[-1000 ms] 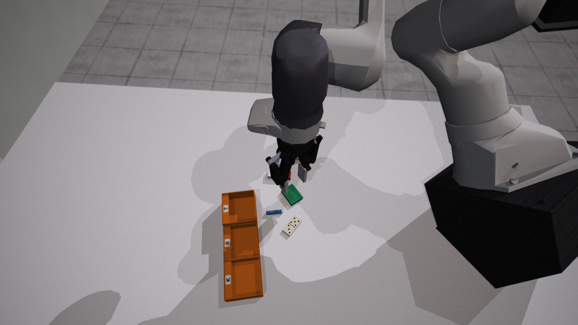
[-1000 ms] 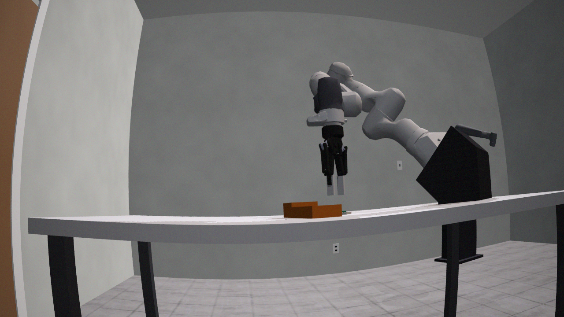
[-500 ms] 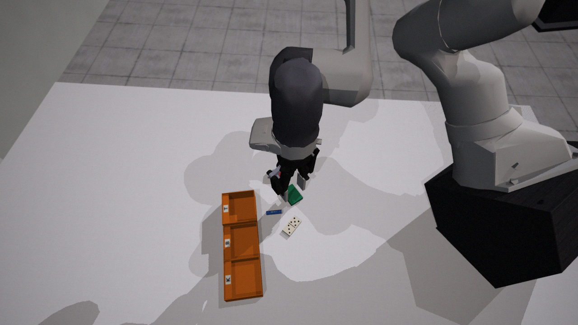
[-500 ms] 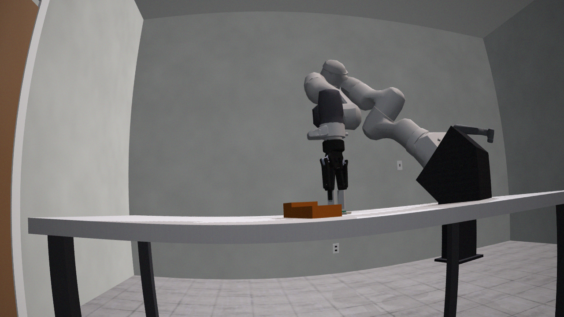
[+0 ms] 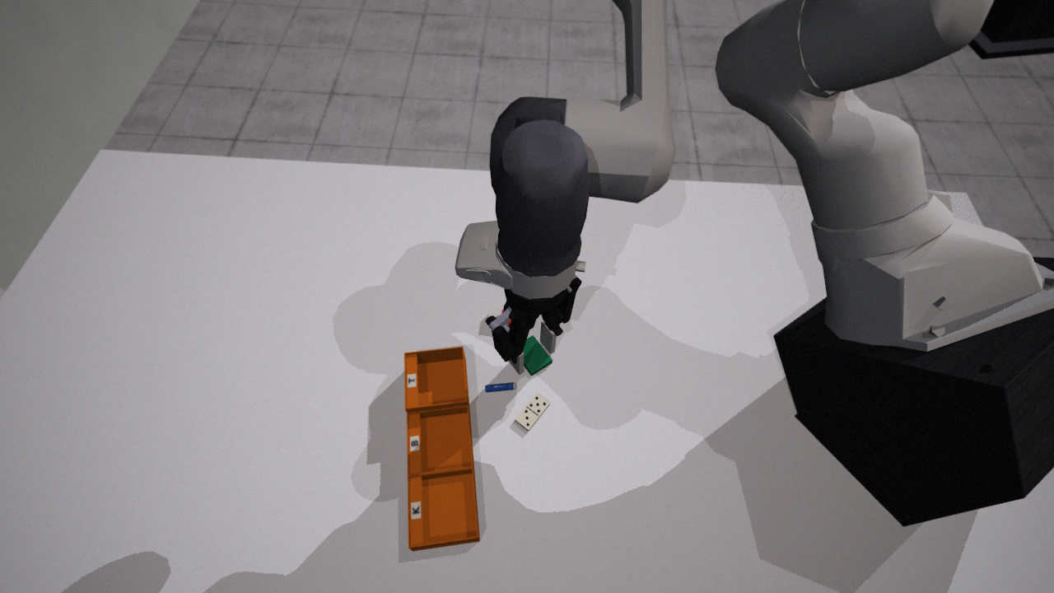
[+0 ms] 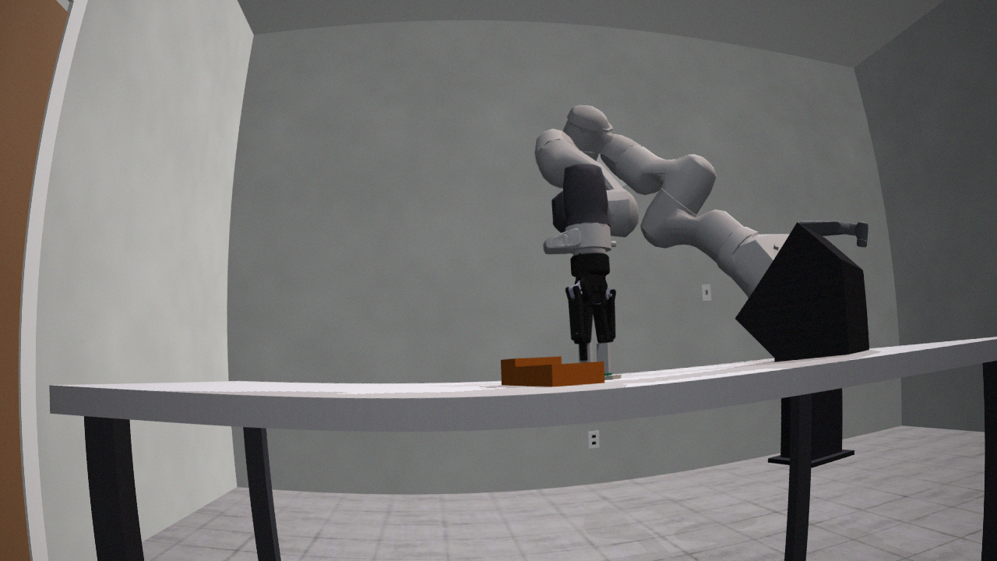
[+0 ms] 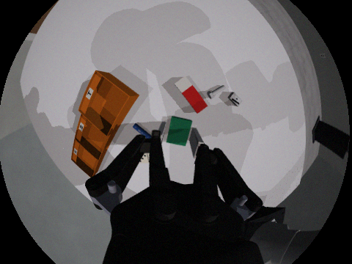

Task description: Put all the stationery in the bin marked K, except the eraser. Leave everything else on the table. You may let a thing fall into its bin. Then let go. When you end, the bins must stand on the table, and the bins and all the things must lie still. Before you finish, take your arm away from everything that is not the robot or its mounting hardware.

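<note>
Now: hand 3 cm above the green pad. From my hand the other things lie so: white domino: 1 cm ahead, 9 cm to the left, 3 cm below; then eraser: 3 cm ahead, 7 cm to the right, 3 cm below; then small blue pen-like stick: 5 cm ahead, 4 cm to the left, 3 cm below.
</note>
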